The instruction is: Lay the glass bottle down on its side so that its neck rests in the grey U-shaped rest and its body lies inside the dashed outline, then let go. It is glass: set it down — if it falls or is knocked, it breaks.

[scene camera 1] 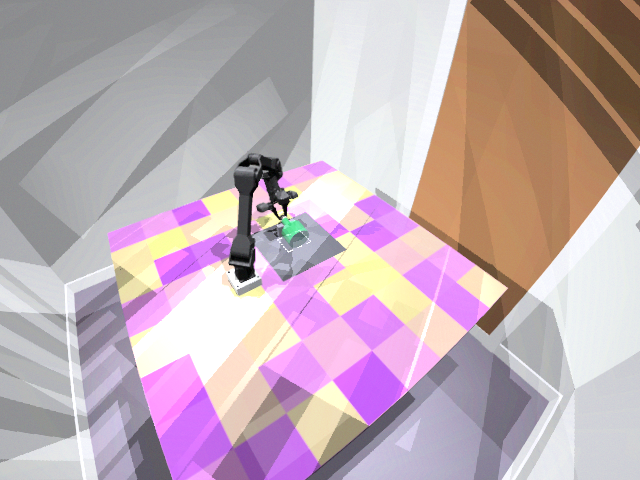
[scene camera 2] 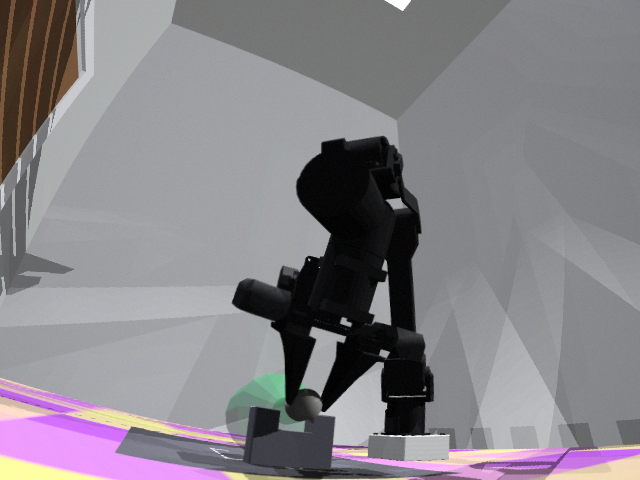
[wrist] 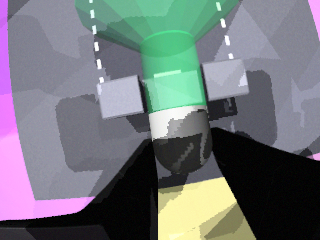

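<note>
There's a dark grey mat in the pictures, and the gripper is there too. The wrist view shows the gripper as well.
</note>
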